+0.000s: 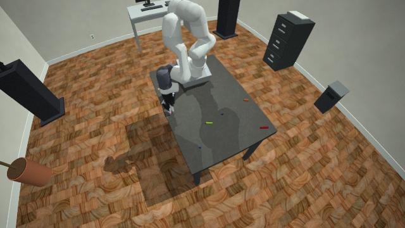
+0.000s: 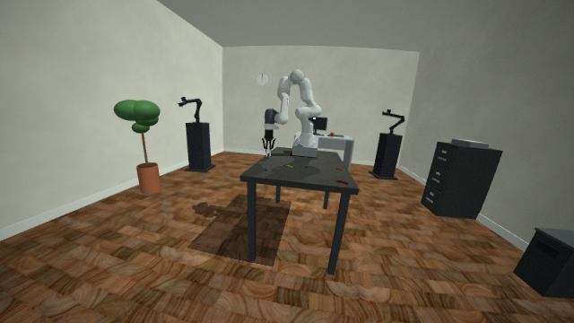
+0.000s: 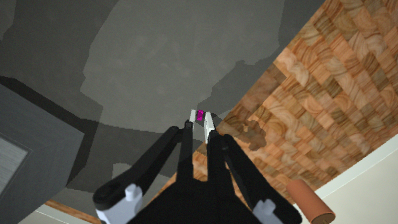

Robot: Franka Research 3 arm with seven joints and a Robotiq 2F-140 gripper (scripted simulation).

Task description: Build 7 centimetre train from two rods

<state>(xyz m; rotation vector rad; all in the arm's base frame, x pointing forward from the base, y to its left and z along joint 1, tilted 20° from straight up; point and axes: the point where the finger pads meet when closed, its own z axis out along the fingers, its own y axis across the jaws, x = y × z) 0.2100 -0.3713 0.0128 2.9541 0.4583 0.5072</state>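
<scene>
The magenta rod lies 5 cm below my hand. Also, from my hand: orange rod 61 cm to the left, 25 cm ahead, 5 cm below; then lime rod 25 cm ahead, 20 cm to the left, 5 cm below; then red rod 54 cm to the left, 54 cm ahead, 5 cm below.
</scene>
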